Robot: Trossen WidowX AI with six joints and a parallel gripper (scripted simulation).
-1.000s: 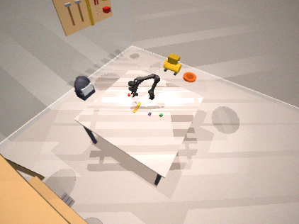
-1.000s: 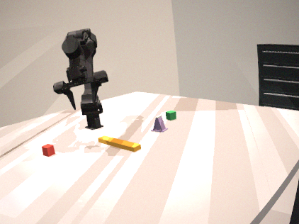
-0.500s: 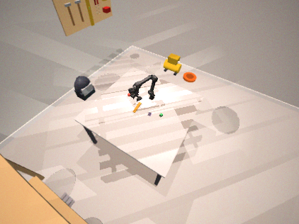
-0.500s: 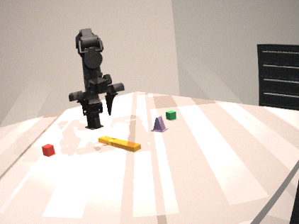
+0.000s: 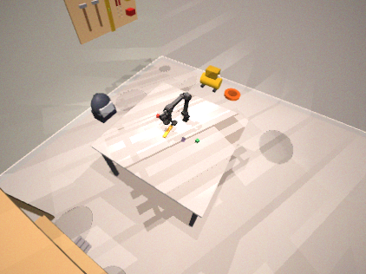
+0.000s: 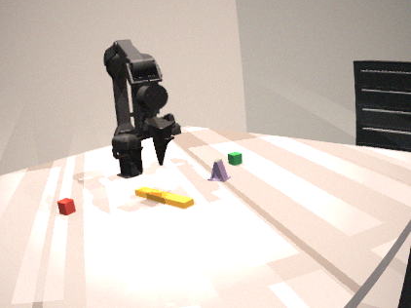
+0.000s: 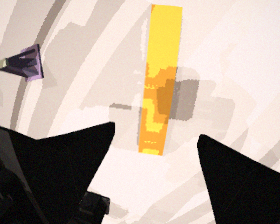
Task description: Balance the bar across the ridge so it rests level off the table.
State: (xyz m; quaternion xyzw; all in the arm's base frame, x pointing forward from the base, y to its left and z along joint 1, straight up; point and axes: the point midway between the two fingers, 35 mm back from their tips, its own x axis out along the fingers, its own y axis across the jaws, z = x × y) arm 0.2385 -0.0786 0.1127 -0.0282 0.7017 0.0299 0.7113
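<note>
My gripper tip is 70 mm above the orange-yellow bar and 30 mm short of it. From my gripper tip the other things lie so: red cube 220 mm to the right, 100 mm behind, 60 mm below; green cube 340 mm to the left, 60 mm below, 30 mm behind.
</note>
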